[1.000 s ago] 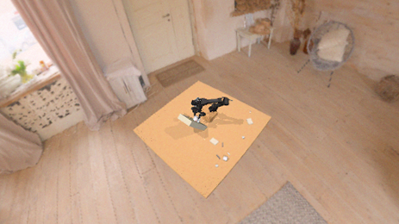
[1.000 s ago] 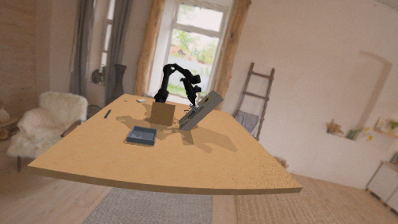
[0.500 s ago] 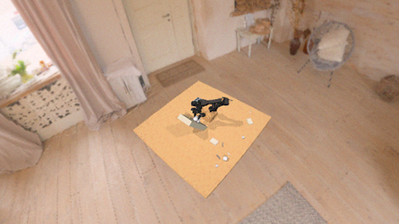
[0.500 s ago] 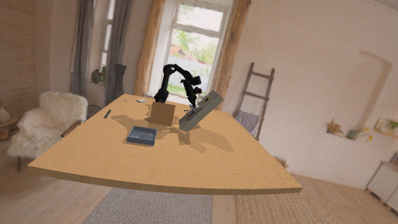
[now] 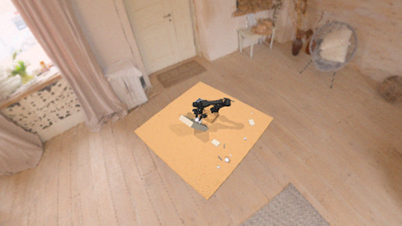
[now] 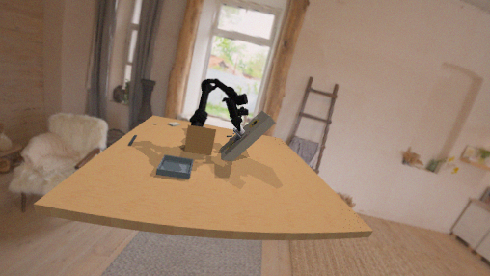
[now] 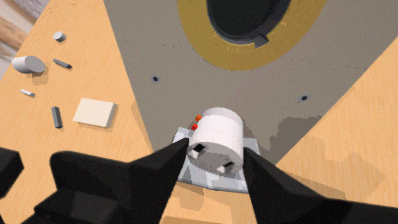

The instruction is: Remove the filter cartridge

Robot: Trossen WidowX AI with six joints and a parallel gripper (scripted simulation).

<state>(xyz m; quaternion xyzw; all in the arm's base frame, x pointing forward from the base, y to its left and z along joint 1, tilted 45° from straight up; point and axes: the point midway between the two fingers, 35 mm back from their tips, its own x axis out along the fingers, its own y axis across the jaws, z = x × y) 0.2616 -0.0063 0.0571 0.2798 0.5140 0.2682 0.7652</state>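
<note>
My gripper tip is now 50 mm short of the grey service panel and 20 mm above it. From my gripper tip the other things lie so: blue-grey tray (280 mm behind, 320 mm to the right, 170 mm below); then round filter cartridge (right at my gripper tip).
</note>
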